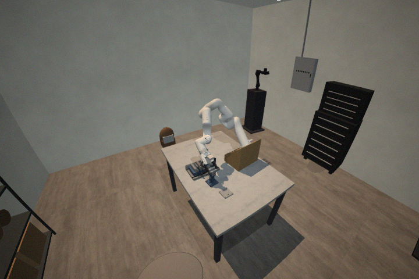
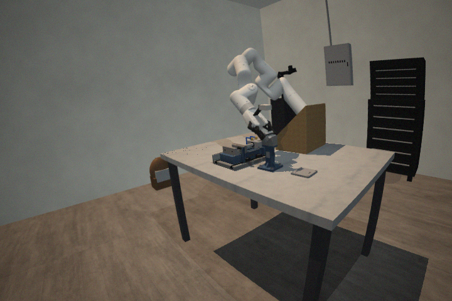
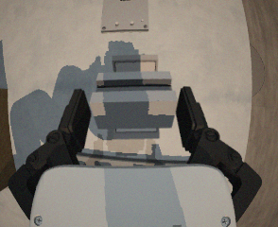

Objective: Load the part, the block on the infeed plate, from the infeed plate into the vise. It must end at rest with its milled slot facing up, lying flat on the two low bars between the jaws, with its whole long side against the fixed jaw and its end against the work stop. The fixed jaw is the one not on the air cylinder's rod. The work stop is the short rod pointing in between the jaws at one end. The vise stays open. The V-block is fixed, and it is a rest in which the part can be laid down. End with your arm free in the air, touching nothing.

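The part is 10 mm to the left of my hand. Also, from my hand: moving jaw (180 mm to the right, 80 mm below, 50 mm ahead); air cylinder rod (190 mm to the right, 80 mm below, 10 mm behind); work stop (130 mm to the right, 80 mm ahead, 70 mm below).
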